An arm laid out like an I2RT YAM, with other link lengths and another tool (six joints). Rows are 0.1 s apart.
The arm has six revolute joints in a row. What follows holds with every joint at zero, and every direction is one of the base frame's.
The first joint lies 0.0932 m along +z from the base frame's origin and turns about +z.
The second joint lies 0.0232 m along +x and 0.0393 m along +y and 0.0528 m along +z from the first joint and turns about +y.
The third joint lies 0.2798 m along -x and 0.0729 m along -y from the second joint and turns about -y.
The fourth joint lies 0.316 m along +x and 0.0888 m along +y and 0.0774 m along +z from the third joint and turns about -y.
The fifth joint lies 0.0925 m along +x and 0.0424 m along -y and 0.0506 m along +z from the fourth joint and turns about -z.
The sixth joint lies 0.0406 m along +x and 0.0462 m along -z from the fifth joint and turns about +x.
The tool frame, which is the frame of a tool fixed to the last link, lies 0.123 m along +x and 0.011 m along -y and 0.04 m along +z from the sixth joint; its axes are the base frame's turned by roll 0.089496, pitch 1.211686 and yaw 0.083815 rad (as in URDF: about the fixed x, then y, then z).
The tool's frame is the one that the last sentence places.
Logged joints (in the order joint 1, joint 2, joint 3, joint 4, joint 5, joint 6), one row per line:
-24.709, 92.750, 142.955, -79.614, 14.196, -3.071
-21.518, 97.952, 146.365, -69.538, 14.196, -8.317
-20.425, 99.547, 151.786, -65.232, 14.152, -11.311
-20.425, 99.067, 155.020, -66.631, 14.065, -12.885
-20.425, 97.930, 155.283, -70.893, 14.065, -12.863
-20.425, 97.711, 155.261, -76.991, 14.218, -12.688
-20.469, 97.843, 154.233, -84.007, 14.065, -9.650
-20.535, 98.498, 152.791, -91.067, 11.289, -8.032
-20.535, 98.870, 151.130, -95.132, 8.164, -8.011
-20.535, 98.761, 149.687, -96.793, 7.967, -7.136
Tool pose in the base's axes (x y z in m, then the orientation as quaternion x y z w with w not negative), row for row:
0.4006, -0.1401, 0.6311, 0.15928, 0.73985, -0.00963, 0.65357
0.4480, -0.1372, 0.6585, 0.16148, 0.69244, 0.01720, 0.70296
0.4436, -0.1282, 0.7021, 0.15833, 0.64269, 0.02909, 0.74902
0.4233, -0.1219, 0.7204, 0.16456, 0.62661, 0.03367, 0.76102
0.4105, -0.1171, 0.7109, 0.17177, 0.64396, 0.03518, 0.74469
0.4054, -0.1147, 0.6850, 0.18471, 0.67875, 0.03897, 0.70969
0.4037, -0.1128, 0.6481, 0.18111, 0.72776, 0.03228, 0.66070
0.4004, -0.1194, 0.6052, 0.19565, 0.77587, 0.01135, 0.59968
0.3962, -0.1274, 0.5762, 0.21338, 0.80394, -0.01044, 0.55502
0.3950, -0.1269, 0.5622, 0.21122, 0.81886, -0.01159, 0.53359
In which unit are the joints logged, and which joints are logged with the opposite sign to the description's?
The joints are logged in degrees. Opposite sign: joint 5, joint 6.
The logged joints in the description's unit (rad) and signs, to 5 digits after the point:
-0.43125, 1.61879, 2.49504, -1.38953, -0.24777, 0.05360
-0.37556, 1.70958, 2.55455, -1.21367, -0.24777, 0.14516
-0.35648, 1.73742, 2.64917, -1.13851, -0.24700, 0.19741
-0.35648, 1.72905, 2.70561, -1.16293, -0.24548, 0.22489
-0.35648, 1.70920, 2.71020, -1.23732, -0.24548, 0.22450
-0.35648, 1.70538, 2.70982, -1.34375, -0.24815, 0.22145
-0.35725, 1.70768, 2.69187, -1.46620, -0.24548, 0.16842
-0.35840, 1.71911, 2.66671, -1.58942, -0.19703, 0.14018
-0.35840, 1.72561, 2.63772, -1.66037, -0.14249, 0.13982
-0.35840, 1.72370, 2.61253, -1.68936, -0.13905, 0.12455

